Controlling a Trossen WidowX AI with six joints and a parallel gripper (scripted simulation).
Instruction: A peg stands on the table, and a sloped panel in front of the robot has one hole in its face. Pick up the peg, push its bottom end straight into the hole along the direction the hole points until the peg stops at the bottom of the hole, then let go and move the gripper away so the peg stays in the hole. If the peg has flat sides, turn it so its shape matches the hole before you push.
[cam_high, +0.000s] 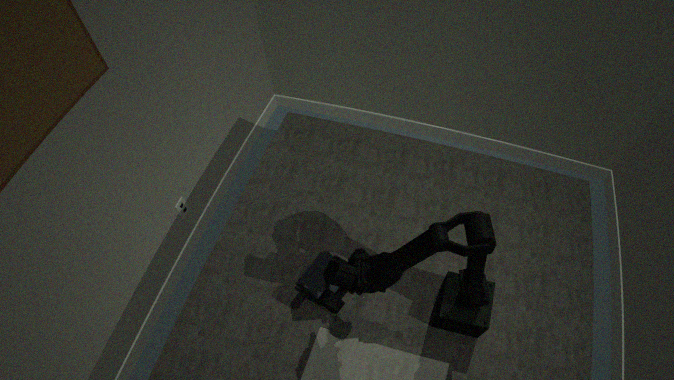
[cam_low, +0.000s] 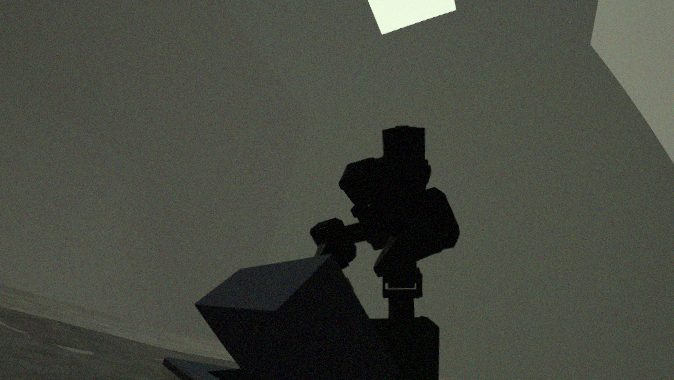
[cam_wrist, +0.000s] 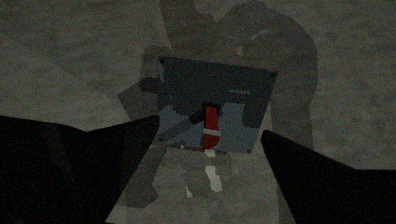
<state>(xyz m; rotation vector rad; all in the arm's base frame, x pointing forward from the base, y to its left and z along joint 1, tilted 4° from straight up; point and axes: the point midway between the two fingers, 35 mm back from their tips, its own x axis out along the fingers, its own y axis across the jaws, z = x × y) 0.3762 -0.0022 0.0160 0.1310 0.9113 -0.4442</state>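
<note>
The red peg lies 2 cm below my gripper tip. Round my gripper tip: sloped panel: 4 cm ahead, 2 cm to the right, 6 cm below.
</note>
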